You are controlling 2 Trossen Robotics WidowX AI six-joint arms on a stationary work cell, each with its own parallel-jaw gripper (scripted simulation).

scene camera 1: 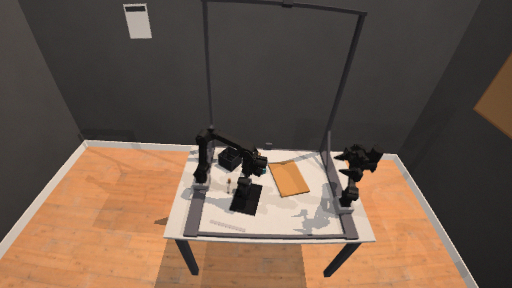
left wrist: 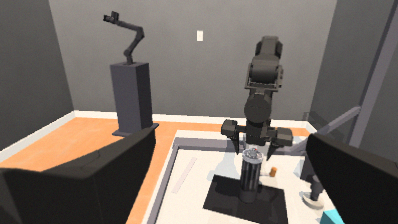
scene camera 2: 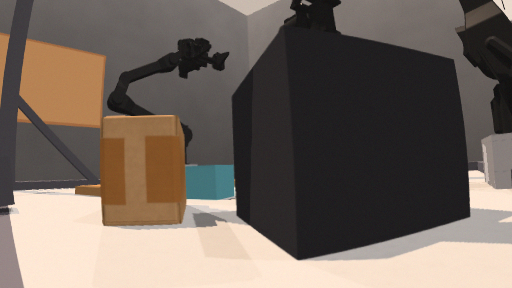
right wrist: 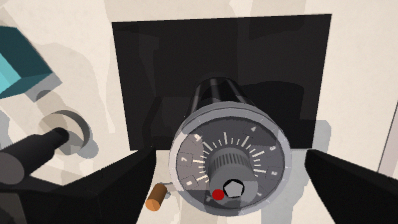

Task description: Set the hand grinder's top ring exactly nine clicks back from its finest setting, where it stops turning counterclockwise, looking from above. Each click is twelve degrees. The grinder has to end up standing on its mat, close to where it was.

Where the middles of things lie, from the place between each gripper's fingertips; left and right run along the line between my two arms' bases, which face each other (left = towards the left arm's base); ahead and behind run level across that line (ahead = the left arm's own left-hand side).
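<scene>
From my right hand: black box (scene camera 2: 340, 142) 260 mm behind, 170 mm to the right, 140 mm below; orange board (scene camera 1: 289, 181) 220 mm behind, 250 mm to the left, 180 mm below; teal block (scene camera 2: 207, 182) 230 mm behind, 60 mm to the left, 160 mm below. Black mat (right wrist: 278, 61): right hand 180 mm above it, 10 mm to the right of it. Going by their middles, black mat nearest to my right hand of the things named here.
From my left hand (scene camera 2: 220, 49): black box 300 mm behind, 640 mm to the right, 390 mm below; teal block 270 mm behind, 410 mm to the right, 420 mm below; black mat 30 mm behind, 460 mm to the right, 440 mm below. Orange board: left hand 250 mm past it, 210 mm to the left of it, 430 mm above it. Going by their middles, black box farthest from my left hand of the things named here.
</scene>
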